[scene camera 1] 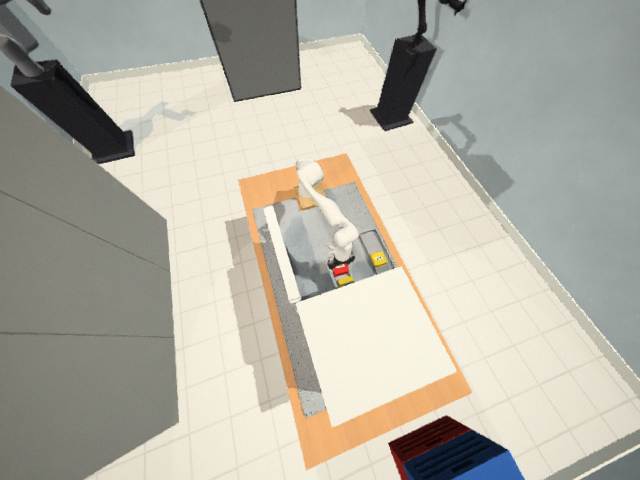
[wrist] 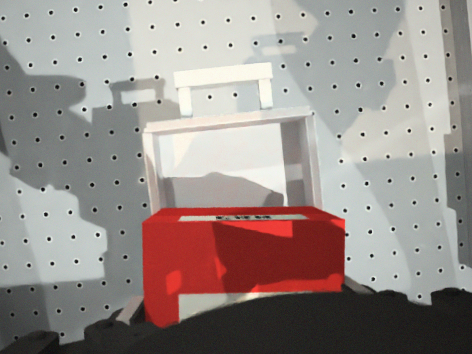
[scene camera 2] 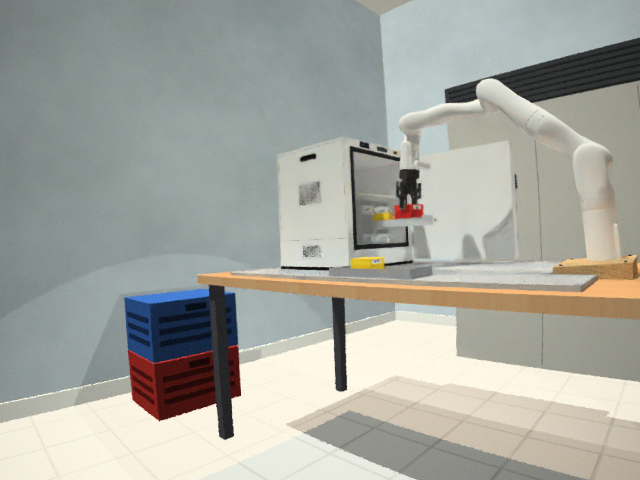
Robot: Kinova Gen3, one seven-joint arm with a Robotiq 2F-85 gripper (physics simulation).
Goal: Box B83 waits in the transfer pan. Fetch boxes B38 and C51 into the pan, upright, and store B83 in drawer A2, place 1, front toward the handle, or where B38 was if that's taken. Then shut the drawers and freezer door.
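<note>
My gripper [scene camera 1: 341, 261] [scene camera 2: 408, 205] [wrist: 242, 309] points down and is shut on a red box [scene camera 1: 340, 270] [scene camera 2: 413, 210] [wrist: 245, 250]. The box is upright, its label too blurred to read surely. It is over or partly inside the front of a pulled-out white drawer [scene camera 2: 416, 222] [wrist: 227, 121]; its underside is hidden. A yellow box [scene camera 1: 345, 280] [scene camera 2: 381, 216] sits behind it toward the freezer. Another yellow box [scene camera 1: 378, 258] [scene camera 2: 367, 262] lies in the grey transfer pan [scene camera 1: 370, 240] [scene camera 2: 416, 271]. The freezer door [scene camera 1: 282, 253] [scene camera 2: 467, 201] stands open.
The white freezer [scene camera 1: 377, 346] [scene camera 2: 312, 222] stands on the table, with more small boxes [scene camera 2: 377, 238] on a lower level inside. The drawer's handle [wrist: 223, 75] sticks out above the perforated plate [wrist: 65, 210]. Blue [scene camera 2: 180, 322] and red [scene camera 2: 180, 379] crates are stacked on the floor.
</note>
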